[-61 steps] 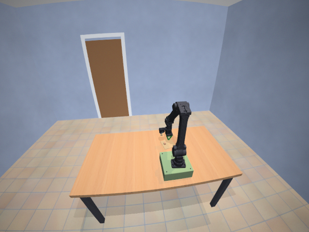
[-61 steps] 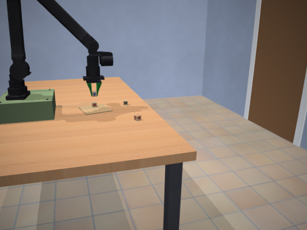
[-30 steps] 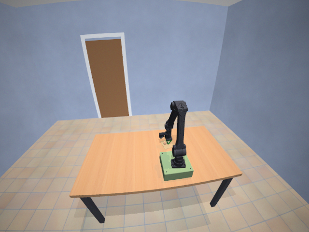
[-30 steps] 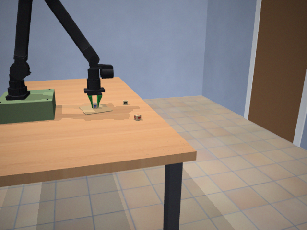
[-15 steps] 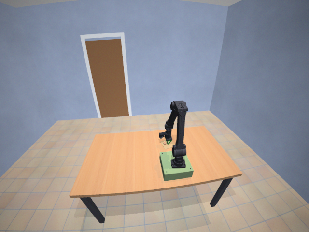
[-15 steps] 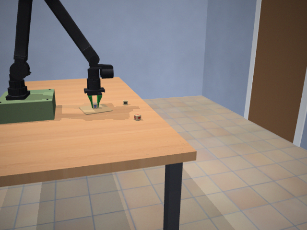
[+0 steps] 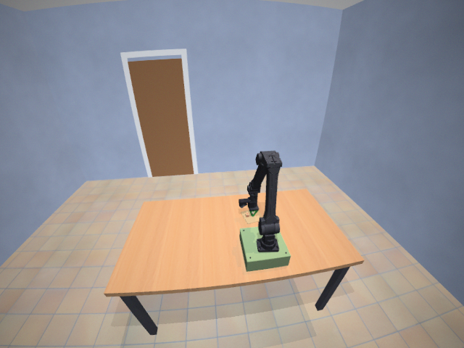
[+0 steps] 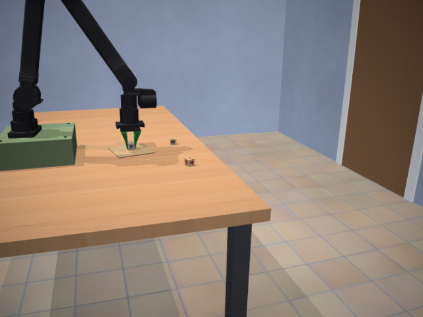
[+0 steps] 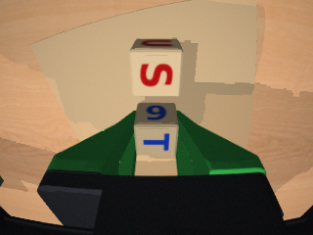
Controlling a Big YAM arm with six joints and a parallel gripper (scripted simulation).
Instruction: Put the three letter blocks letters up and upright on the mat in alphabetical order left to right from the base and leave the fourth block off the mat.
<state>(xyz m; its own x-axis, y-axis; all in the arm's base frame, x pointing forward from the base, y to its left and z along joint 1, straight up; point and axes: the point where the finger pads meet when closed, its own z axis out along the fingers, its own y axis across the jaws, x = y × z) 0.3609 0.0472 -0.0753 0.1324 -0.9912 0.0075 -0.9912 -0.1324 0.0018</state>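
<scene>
Now: hand 20 mm above the tan mat.
</scene>
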